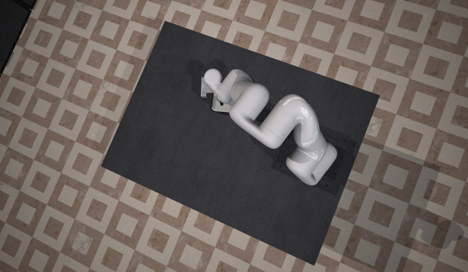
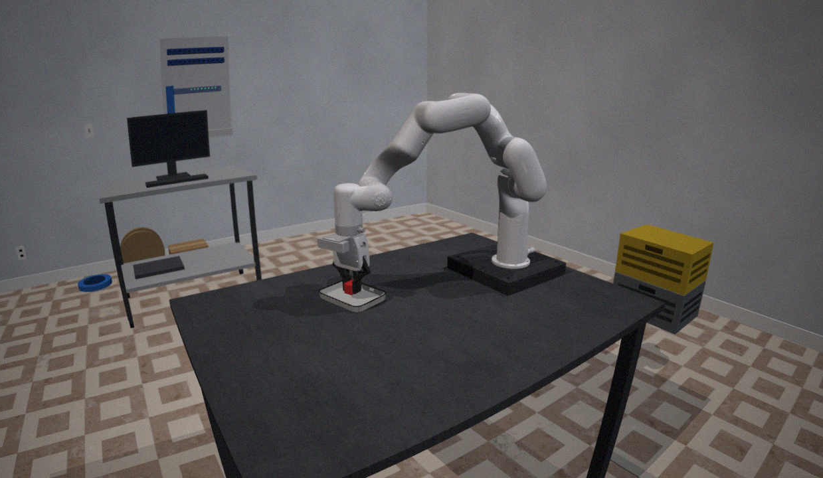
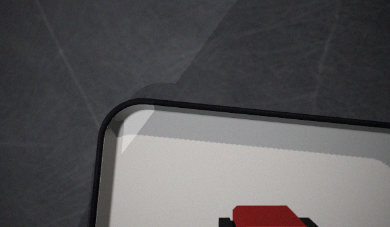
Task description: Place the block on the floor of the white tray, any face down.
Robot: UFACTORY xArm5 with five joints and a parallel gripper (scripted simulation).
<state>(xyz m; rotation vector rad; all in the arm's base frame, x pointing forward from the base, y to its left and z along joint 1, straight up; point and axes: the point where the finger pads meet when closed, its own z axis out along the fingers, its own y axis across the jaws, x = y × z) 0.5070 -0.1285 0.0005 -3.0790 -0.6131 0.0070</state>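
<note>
My gripper is now 3 cm above the white tray. The rest, counted from my hand: small red block (1 cm below).
</note>
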